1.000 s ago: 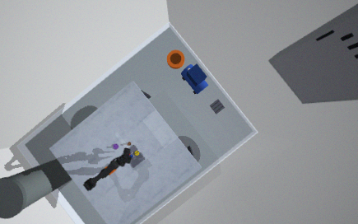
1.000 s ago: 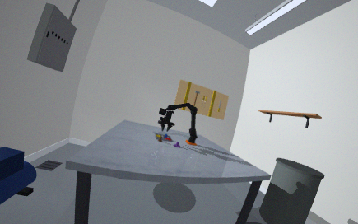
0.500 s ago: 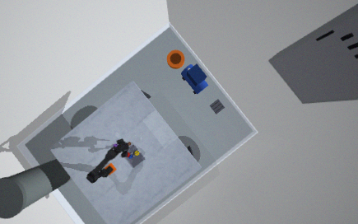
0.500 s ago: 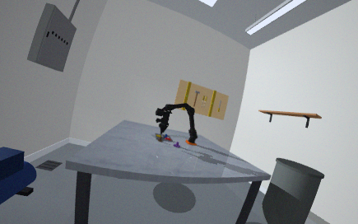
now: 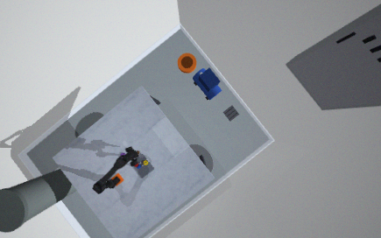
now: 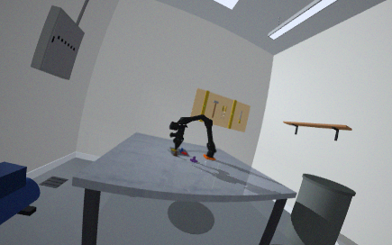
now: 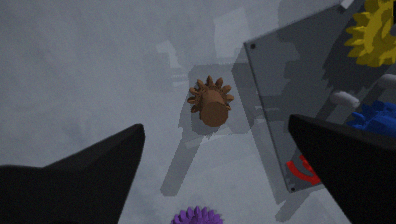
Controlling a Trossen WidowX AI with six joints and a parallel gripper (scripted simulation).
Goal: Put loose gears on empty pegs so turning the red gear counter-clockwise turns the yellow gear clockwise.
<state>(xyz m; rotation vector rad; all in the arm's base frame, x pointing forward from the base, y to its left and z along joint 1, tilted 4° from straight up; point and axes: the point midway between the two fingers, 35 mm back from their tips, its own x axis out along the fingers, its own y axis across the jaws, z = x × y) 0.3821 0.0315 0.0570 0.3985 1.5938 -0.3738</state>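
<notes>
Right now my gripper tip is 50 mm above the brown gear. From my gripper tip the other things lie so: white arrow: 10 mm ahead, 140 mm to the right, 50 mm below; red gear: 110 mm behind, 70 mm to the right, 50 mm below; yellow gear: 20 mm behind, 140 mm to the right, 50 mm below.
</notes>
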